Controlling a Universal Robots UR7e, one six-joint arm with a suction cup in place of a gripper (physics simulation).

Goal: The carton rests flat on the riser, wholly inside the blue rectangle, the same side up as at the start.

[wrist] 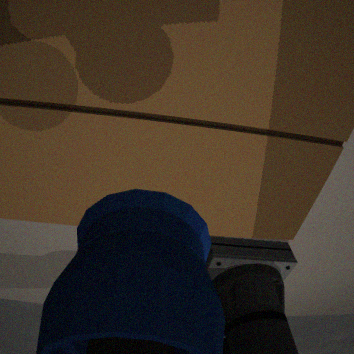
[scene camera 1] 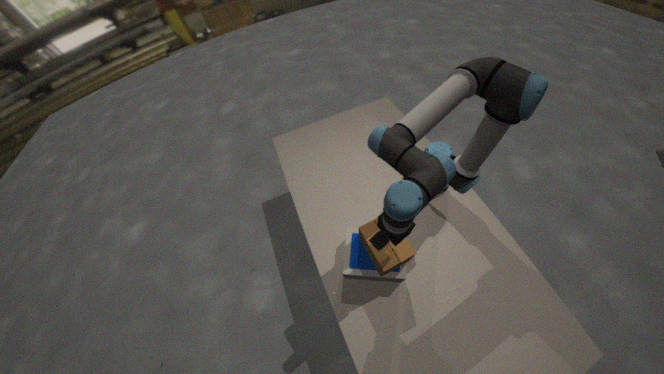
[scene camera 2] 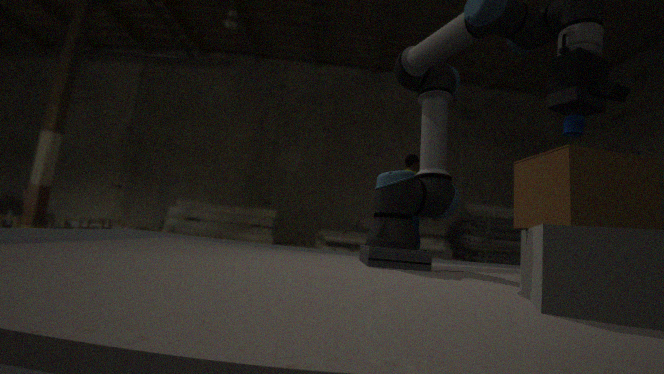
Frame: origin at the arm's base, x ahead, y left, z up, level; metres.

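Where they show: hand at its tool point: (wrist: 143, 246) (scene camera 2: 573, 134); arm's base at its link origin: (wrist: 244, 285) (scene camera 2: 391, 247).
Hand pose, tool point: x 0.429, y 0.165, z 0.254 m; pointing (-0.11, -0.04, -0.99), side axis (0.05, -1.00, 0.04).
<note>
Each offset is from my tool point to the top centre of the thing. Level surfaces: height alone.
The brown carton @(dx +0.014, dy -0.003, dz -0.054 m) (scene camera 1: 404, 251) (scene camera 2: 542, 195) (wrist: 210, 175) rests flat on the white riser @(dx +0.047, dy -0.016, dz -0.184 m) (scene camera 1: 351, 273) (scene camera 2: 600, 275), with a dark seam across its top. It is turned at an angle to the blue rectangle @(dx +0.047, dy -0.016, dz -0.184 m) (scene camera 1: 358, 255) and reaches past it at the right in scene camera 1. Blue shows at its left and below. My suction gripper (scene camera 2: 573, 134) (wrist: 142, 200) is shut on nothing: the blue cup hangs a small gap above the carton's top in scene camera 2. The wrist hides the cup and part of the carton in scene camera 1.
The pale table @(dz -0.304 m) (scene camera 1: 340, 175) (scene camera 2: 225, 300) bears the riser and the arm's base (scene camera 2: 397, 255) (wrist: 255, 295). The arm reaches over the carton from the upper right in scene camera 1. A person's head (scene camera 2: 412, 160) shows behind the base.
</note>
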